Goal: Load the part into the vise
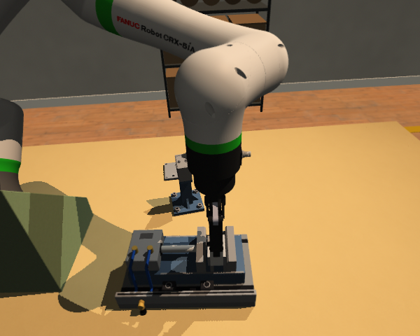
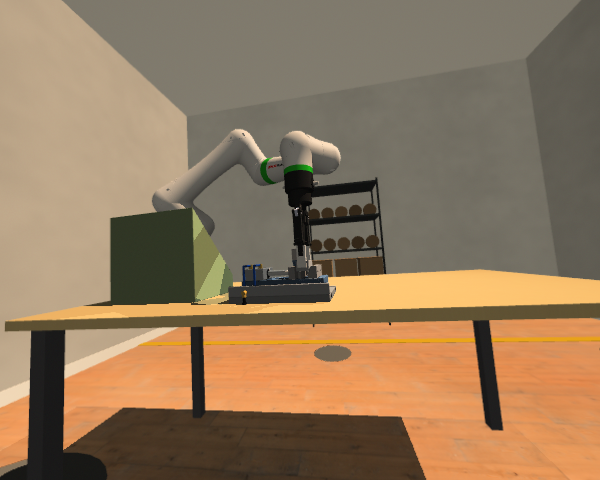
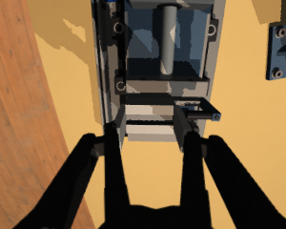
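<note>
The part is 2 cm below my hand. From my hand the other things lie so: moving jaw 5 cm below, 3 cm behind, 2 cm to the left; fixed jaw 5 cm below, 3 cm ahead, 2 cm to the left; work stop 7 cm to the left, 3 cm below.
</note>
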